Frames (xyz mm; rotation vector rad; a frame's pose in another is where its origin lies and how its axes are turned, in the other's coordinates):
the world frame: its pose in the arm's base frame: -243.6 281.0 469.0 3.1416 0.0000 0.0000
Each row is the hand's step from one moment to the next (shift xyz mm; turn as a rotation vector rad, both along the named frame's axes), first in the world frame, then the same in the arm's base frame.
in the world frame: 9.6 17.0 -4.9 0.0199 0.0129 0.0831
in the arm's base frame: 9.6 -17.0 4.9 0.0199 -0.0129 -0.0831
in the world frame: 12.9 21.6 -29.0 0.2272 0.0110 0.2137
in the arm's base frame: 12.9 -21.6 29.0 0.2272 -0.0110 -0.2137
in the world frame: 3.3 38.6 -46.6 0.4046 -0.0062 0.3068
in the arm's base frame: 3.3 -38.6 46.6 0.4046 0.0062 -0.3068
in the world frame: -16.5 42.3 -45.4 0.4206 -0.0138 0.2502
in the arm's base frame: -16.5 -42.3 45.4 0.4206 0.0138 -0.2502
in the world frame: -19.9 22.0 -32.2 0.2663 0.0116 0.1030
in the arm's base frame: -19.9 -22.0 32.2 0.2663 -0.0116 -0.1030
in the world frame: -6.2 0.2 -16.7 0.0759 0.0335 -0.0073
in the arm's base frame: -6.2 -0.2 16.7 0.0759 -0.0335 0.0073
